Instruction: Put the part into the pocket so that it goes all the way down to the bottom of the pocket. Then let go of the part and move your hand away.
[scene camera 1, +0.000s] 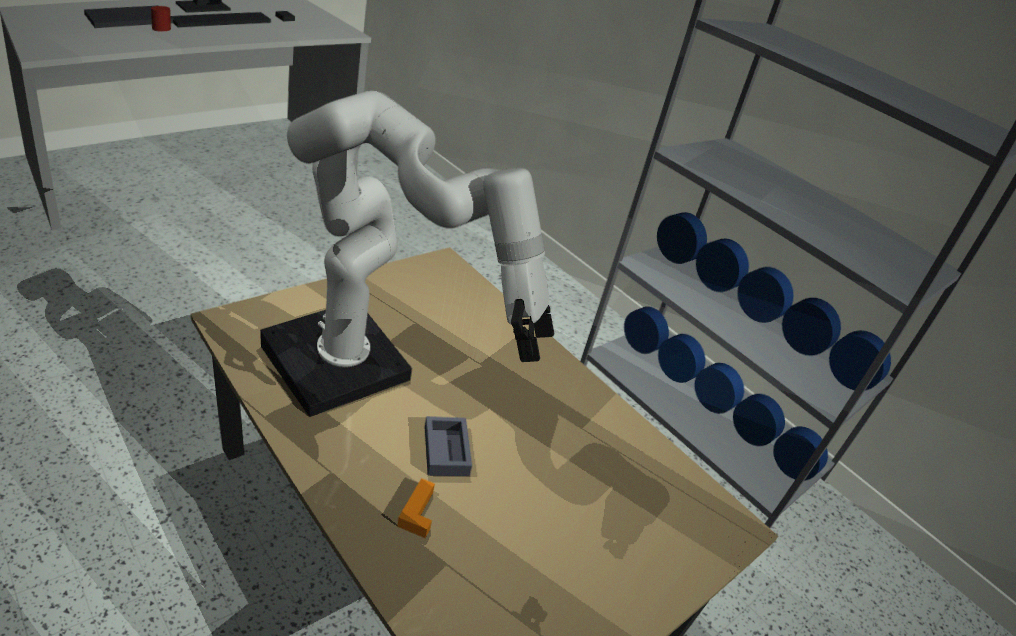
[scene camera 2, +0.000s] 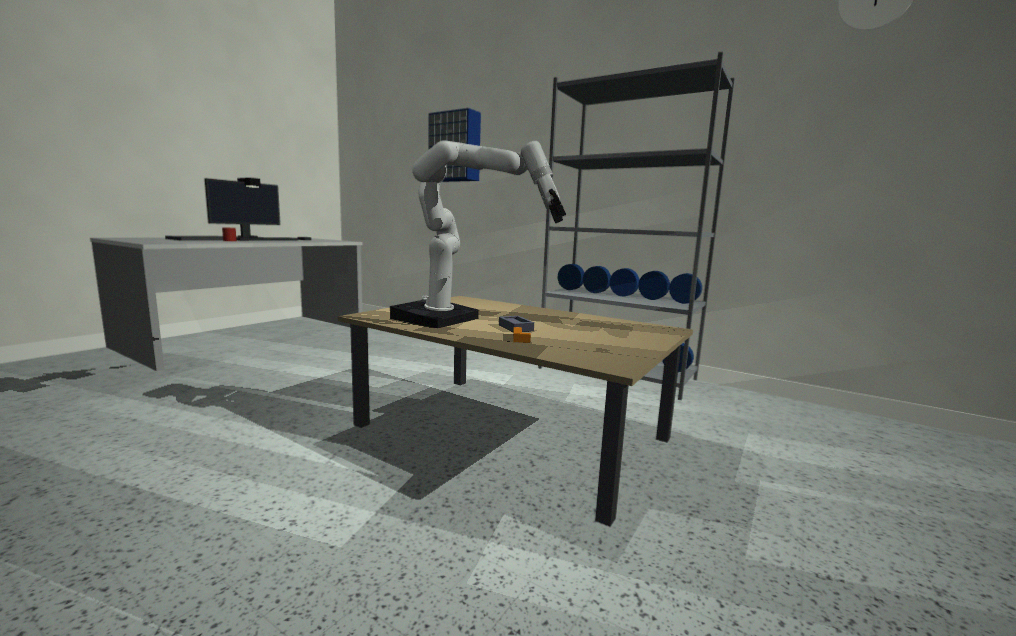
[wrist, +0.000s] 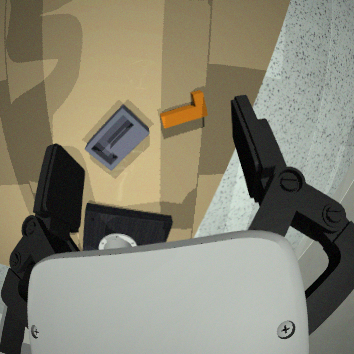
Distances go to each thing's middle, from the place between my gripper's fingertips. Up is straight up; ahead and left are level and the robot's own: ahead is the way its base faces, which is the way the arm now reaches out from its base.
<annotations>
I see my gripper 9 cm past the orange L-shaped part (scene camera 1: 410, 519), 12 cm to the left of it and 42 cm above it. The rest, counted from my hand: pocket block (scene camera 1: 448, 453): 17 cm behind, 4 cm to the left, 42 cm below.
</annotations>
